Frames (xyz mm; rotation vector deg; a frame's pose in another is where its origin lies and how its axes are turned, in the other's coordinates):
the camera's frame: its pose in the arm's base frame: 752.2 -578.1 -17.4 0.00 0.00 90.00
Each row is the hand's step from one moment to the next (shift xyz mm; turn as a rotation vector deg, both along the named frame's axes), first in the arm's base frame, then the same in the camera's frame.
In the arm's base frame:
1: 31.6 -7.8 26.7 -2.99 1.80 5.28
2: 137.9 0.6 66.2 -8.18 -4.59 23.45
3: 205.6 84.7 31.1 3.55 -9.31 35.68
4: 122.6 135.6 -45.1 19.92 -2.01 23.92
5: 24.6 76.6 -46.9 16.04 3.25 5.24
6: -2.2 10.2 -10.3 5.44 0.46 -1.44
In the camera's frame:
1: -7.8 -31.6 26.7 1.80 2.99 5.28
2: 0.6 -137.9 66.2 -4.59 8.18 23.45
3: 84.7 -205.6 31.1 -9.31 -3.55 35.68
4: 135.6 -122.6 -45.1 -2.01 -19.92 23.92
5: 76.6 -24.6 -46.9 3.25 -16.04 5.24
6: 10.2 2.2 -10.3 0.46 -5.44 -1.44

